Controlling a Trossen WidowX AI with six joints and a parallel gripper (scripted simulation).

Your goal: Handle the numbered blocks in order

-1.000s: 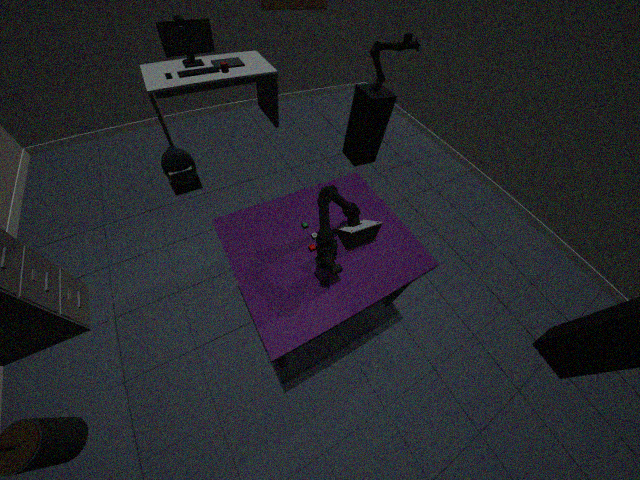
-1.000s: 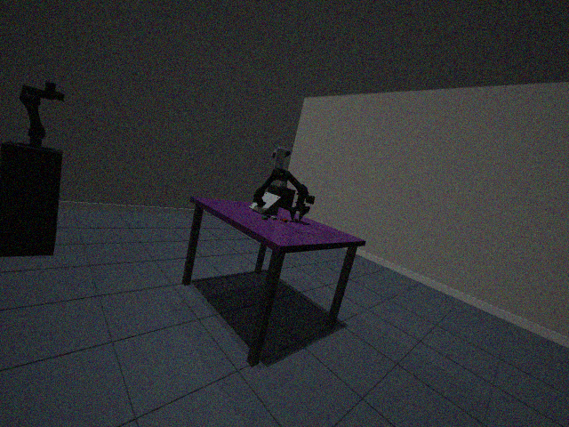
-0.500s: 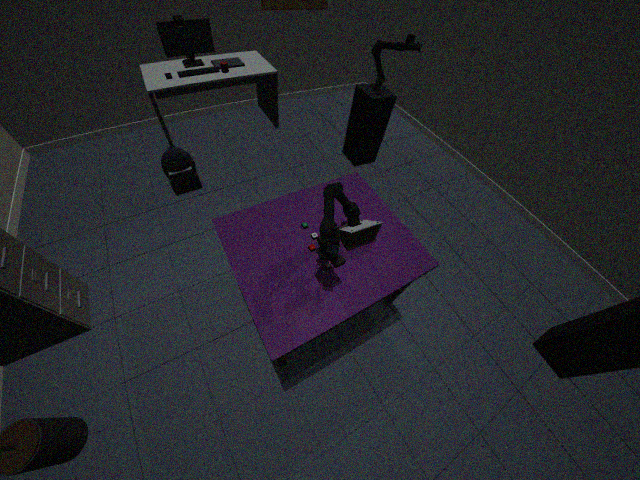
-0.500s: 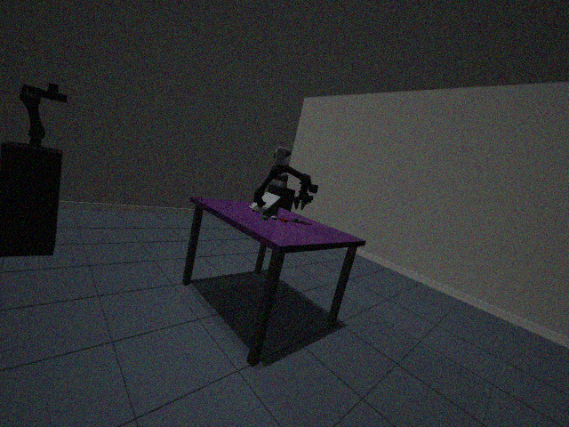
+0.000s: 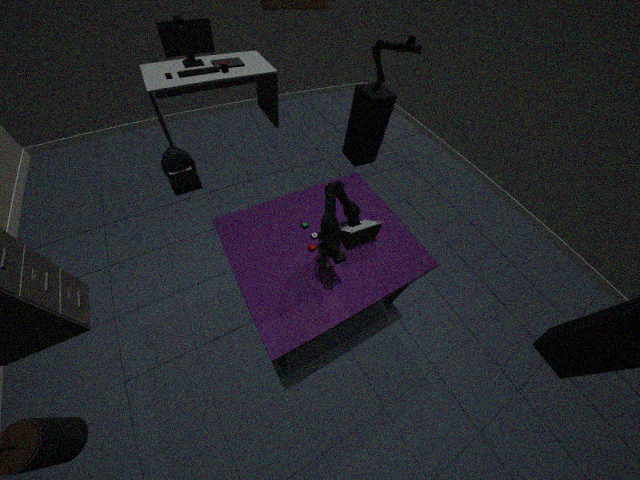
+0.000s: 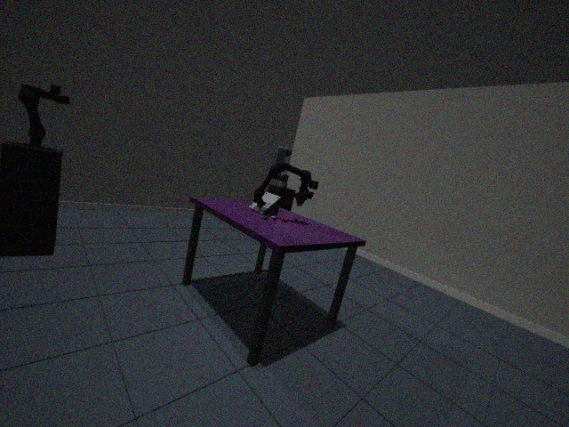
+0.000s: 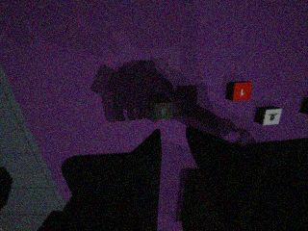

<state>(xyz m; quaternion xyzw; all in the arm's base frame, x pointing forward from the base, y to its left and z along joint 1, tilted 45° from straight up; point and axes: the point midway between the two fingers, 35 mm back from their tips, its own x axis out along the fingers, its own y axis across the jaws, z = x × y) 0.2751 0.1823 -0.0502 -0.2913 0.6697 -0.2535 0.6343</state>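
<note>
Right now the white block is 3 cm behind my gripper tip, 21 cm to the right of it and 11 cm below it. The rest, counted from my gripper tip: green block: 1 cm behind, 30 cm to the right, 11 cm below; then red block: 2 cm ahead, 14 cm to the right, 11 cm below; then grey block: 1 cm behind, 11 cm below.
</note>
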